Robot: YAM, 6 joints.
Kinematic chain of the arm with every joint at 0, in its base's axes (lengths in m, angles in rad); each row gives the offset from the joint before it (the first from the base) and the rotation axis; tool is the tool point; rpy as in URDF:
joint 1: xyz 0 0 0.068 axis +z
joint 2: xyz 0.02 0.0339 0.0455 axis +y
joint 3: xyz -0.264 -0.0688 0 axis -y
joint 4: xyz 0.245 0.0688 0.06 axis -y
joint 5: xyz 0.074 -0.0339 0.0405 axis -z
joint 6: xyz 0.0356 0 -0.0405 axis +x
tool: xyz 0 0 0 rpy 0 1.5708 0
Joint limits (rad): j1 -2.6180..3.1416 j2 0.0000..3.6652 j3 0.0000..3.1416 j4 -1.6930..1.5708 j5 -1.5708..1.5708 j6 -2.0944..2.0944
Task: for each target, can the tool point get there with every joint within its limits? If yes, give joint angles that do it. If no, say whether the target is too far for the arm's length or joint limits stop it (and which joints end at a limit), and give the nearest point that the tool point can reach.
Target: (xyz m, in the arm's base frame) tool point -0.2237 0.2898 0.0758
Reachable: yes | joints 2.2623 2.2069 1.3582 -0.8899 0.3578 -0.8011
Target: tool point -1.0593 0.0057 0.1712
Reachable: no: too far | nearest point -0.6449 0.0035 0.1482 | short by 0.415 m
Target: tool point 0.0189 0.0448 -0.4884
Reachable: no: joint limits stop it (at a limit: joint 2) | nearest point 0.0416 0.0985 -0.3514 | short by 0.149 m
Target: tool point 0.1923 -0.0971 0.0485
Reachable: yes | joints -0.6286 2.0230 0.2590 1.1066 -1.3268 -1.0686
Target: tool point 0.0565 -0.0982 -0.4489
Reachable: no: joint limits stop it (at a limit: joint 2) | nearest point 0.0699 -0.1214 -0.3637 | short by 0.089 m
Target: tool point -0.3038 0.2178 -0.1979
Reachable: yes | joints 2.4364 3.1862 1.4182 1.2197 -1.0628 1.5991
